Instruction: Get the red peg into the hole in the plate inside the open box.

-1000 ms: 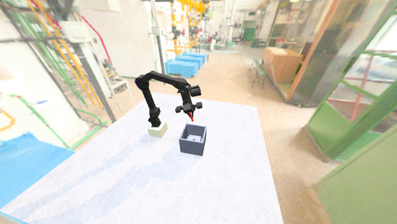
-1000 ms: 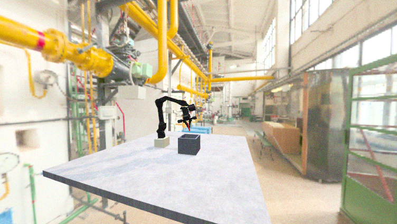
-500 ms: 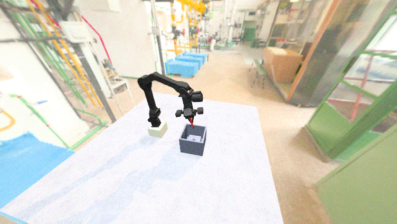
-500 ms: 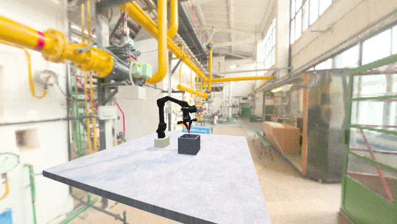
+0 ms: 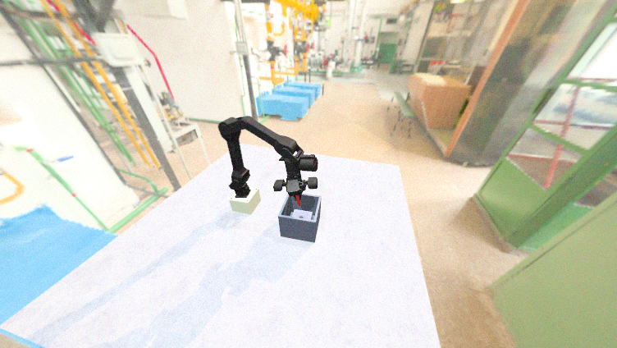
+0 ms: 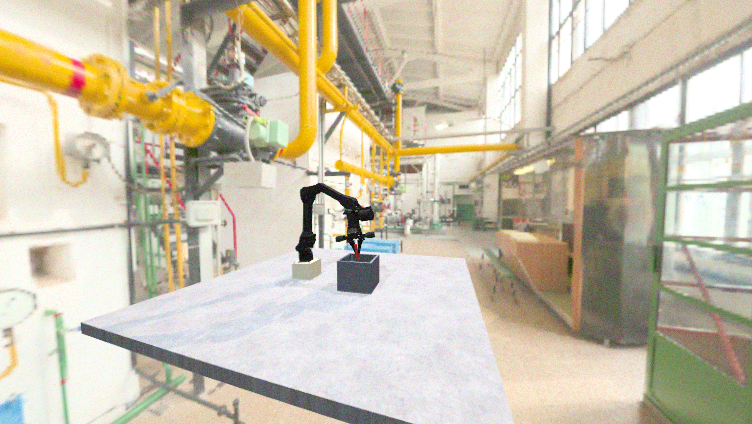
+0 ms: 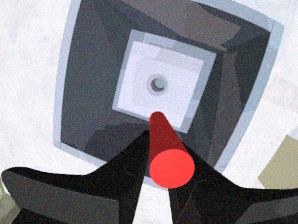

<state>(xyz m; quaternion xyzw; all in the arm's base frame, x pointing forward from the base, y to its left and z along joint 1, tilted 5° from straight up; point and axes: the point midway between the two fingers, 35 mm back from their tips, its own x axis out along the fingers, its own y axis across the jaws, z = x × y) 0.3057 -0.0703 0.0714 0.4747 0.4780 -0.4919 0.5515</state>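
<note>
My gripper tip is now 100 mm above the plate, 30 mm to the left of it and 10 mm short of it. From my gripper tip the other things lie so: red peg (10 mm to the right, 10 mm above).
</note>
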